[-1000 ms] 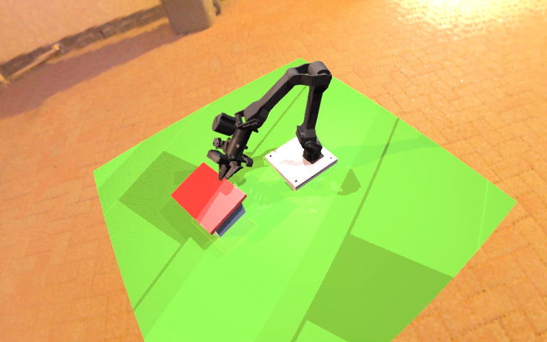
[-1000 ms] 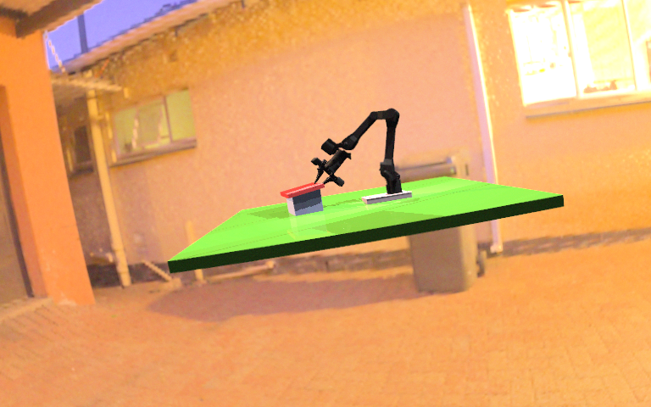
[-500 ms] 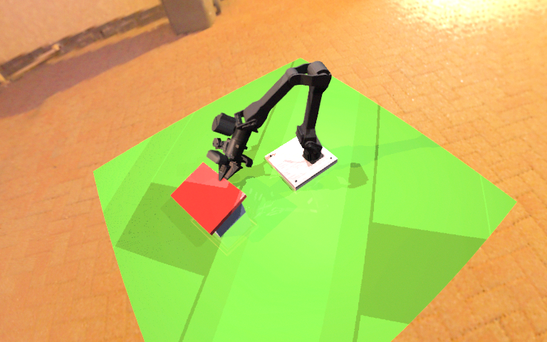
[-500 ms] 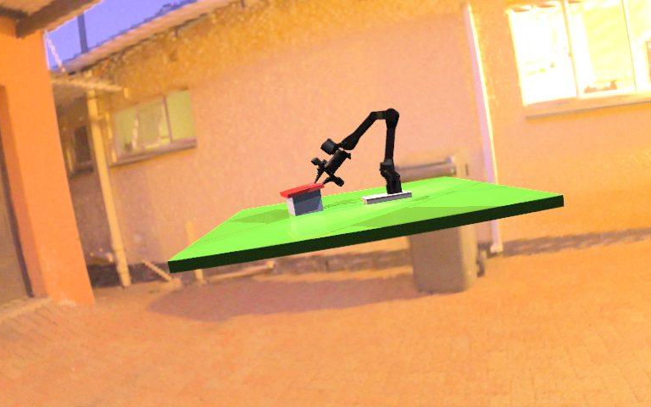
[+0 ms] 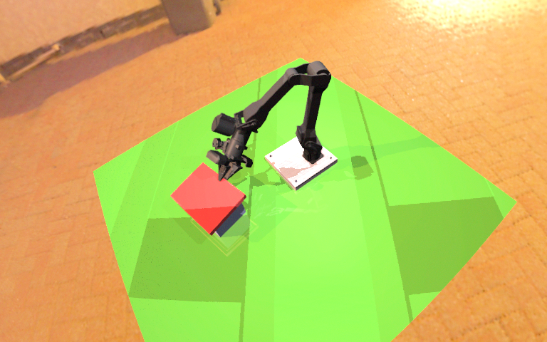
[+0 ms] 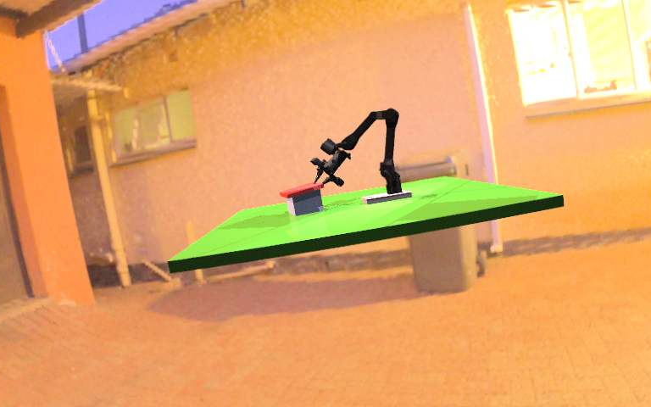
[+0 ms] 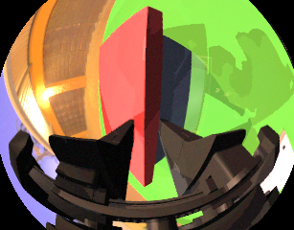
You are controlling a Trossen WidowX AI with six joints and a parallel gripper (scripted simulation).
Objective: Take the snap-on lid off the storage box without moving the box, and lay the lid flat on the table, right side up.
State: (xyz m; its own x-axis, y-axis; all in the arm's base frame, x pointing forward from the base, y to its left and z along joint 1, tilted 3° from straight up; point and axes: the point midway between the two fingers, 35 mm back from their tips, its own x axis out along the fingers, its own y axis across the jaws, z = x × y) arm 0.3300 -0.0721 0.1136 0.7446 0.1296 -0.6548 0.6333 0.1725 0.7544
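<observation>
Now: the red lid 7 cm ahead of my gripper tip and 1 cm to the left of it. The rest, counted from my gripper tip: storage box: 7 cm ahead, 6 cm below, 1 cm to the left.
</observation>
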